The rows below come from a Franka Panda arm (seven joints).
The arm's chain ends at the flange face. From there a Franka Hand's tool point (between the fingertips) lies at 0.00 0.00 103.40 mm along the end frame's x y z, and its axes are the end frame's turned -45 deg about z.
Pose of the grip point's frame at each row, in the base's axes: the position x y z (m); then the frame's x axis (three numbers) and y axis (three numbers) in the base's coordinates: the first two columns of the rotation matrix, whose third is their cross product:
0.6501 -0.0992 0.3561 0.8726 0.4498 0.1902 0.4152 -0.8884 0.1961
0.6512 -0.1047 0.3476 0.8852 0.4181 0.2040 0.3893 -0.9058 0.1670
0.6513 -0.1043 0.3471 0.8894 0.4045 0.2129 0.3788 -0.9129 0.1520
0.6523 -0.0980 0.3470 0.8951 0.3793 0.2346 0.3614 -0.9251 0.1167
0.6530 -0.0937 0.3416 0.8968 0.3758 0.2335 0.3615 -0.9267 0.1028
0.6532 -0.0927 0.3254 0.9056 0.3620 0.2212 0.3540 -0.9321 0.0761
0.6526 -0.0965 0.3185 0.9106 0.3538 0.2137 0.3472 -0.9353 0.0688
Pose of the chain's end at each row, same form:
0.6235 -0.0897 0.4556 0.9106 -0.3101 0.2732 -0.3234 -0.9463 0.0042
0.6249 -0.0976 0.4473 0.9012 -0.3449 0.2623 -0.3507 -0.9361 -0.0262
0.6248 -0.0987 0.4469 0.8968 -0.3595 0.2580 -0.3610 -0.9315 -0.0431
0.6253 -0.0960 0.4468 0.8885 -0.3859 0.2484 -0.3774 -0.9224 -0.0834
0.6266 -0.0929 0.4416 0.8898 -0.3895 0.2378 -0.3785 -0.9210 -0.0924
0.6290 -0.0937 0.4259 0.8907 -0.4031 0.2102 -0.3900 -0.9151 -0.1026
0.6294 -0.0977 0.4193 0.8894 -0.4112 0.1998 -0.3984 -0.9115 -0.1025

